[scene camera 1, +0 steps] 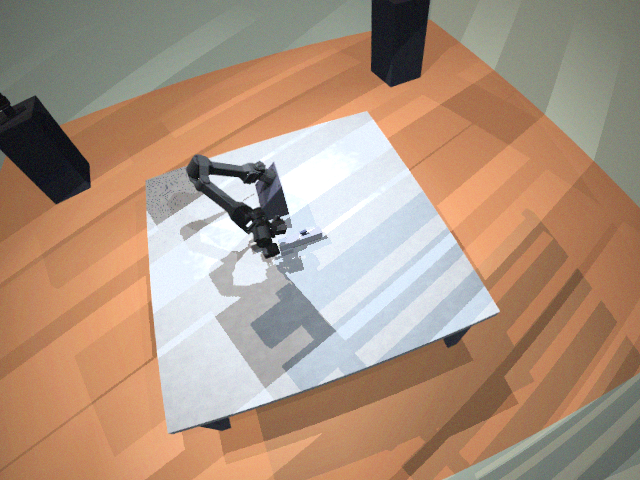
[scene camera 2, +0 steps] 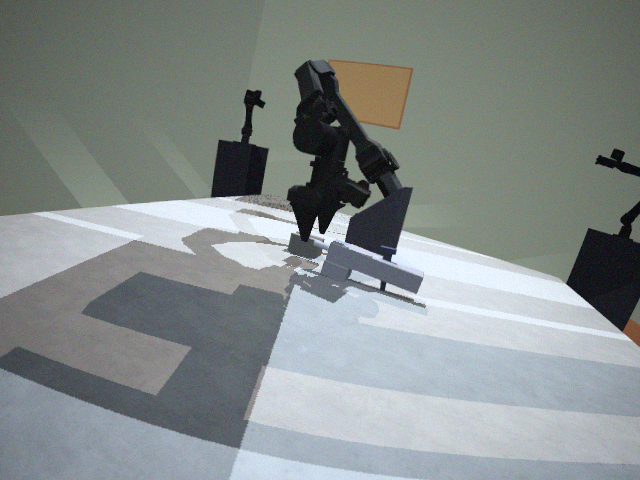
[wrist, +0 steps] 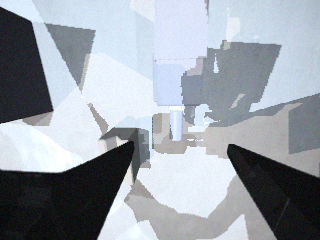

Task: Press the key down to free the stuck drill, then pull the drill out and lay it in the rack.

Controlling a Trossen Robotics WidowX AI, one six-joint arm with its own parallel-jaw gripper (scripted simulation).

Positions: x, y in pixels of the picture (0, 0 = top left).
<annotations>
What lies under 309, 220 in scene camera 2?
My gripper.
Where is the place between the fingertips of my gripper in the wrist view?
179, 146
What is my gripper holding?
Nothing.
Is my gripper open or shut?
Open.
</annotations>
